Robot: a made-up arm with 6 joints.
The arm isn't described. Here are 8 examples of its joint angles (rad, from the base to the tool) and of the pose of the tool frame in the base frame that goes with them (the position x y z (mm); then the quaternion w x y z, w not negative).
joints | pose
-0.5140 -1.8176 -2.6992 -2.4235 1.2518 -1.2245 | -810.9 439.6 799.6 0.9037 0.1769 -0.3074 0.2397
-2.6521 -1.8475 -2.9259 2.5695 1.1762 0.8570 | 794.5 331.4 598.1 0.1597 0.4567 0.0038 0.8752
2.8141 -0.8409 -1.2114 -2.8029 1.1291 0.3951 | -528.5 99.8 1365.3 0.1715 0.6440 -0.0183 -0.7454
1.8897 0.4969 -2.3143 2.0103 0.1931 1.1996 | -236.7 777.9 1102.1 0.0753 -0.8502 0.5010 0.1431
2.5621 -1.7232 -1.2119 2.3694 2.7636 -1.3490 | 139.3 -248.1 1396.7 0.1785 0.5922 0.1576 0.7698
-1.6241 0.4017 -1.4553 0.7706 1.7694 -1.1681 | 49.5 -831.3 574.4 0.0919 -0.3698 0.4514 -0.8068
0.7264 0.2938 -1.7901 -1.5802 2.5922 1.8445 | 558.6 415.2 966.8 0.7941 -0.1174 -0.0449 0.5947
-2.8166 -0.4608 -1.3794 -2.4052 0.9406 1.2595 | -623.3 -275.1 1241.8 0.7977 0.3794 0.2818 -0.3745
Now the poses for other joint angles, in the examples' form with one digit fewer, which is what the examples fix.
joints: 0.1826 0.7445 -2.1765 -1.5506 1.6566 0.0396
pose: 901 101 866 0.449 0.501 0.547 0.498
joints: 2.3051 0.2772 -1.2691 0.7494 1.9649 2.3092
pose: -544 431 598 0.426 0.566 0.376 0.597
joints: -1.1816 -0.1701 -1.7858 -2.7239 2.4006 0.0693
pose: 204 -531 1376 0.869 0.212 0.062 -0.443
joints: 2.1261 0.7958 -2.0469 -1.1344 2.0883 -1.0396
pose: -397 744 663 0.096 -0.043 -0.994 -0.019
